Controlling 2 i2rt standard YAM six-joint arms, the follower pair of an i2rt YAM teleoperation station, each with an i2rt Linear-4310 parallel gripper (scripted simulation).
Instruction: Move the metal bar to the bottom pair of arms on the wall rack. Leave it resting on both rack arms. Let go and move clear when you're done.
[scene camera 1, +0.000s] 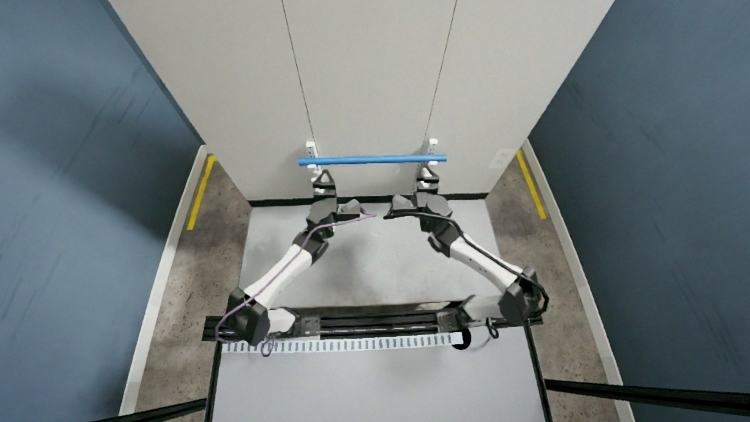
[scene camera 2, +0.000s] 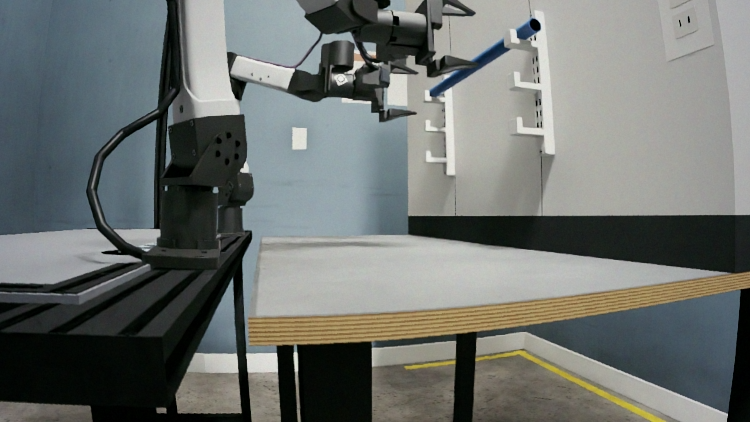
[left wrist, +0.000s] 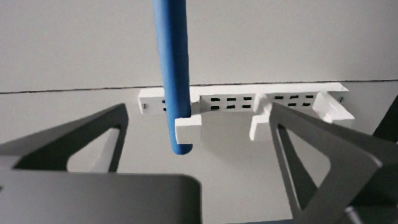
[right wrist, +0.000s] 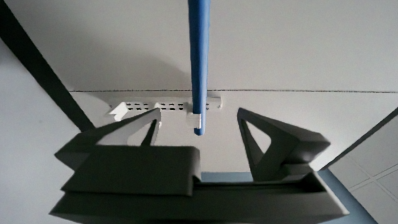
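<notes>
The left gripper (scene camera 2: 417, 93) is there, and the left wrist view shows the left gripper (left wrist: 198, 110) too. You can also see the right gripper (scene camera 2: 475, 39), and the right wrist view has the right gripper (right wrist: 199, 111) as well. There's a blue metal bar (scene camera 2: 496, 50), with scene camera 1 also showing the bar (scene camera 1: 399, 158), and there's a rack upright (right wrist: 121, 105).
</notes>
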